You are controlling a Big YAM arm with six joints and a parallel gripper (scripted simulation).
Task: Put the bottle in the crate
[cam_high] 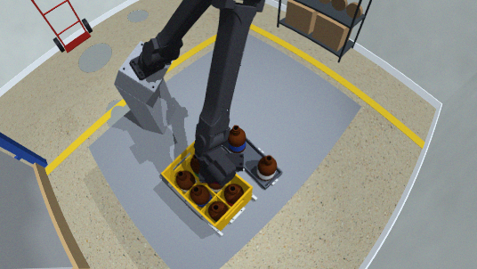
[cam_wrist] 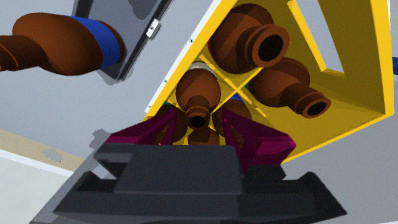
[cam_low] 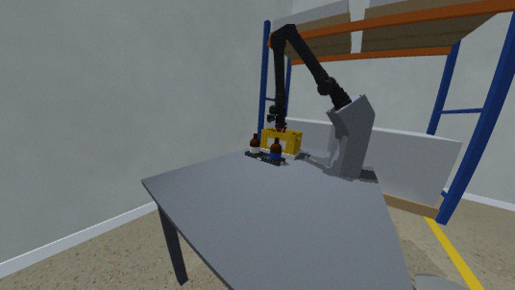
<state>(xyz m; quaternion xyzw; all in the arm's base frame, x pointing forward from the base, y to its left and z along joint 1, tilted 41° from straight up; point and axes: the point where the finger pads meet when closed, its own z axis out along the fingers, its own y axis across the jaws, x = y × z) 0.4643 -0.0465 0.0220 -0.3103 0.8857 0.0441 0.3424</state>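
Right now my hand is 60 mm above the glass bottle. The rest, counted from my hand: yellow crate: 70 mm below, 40 mm to the right; then dark tray: 180 mm to the left, 140 mm below.
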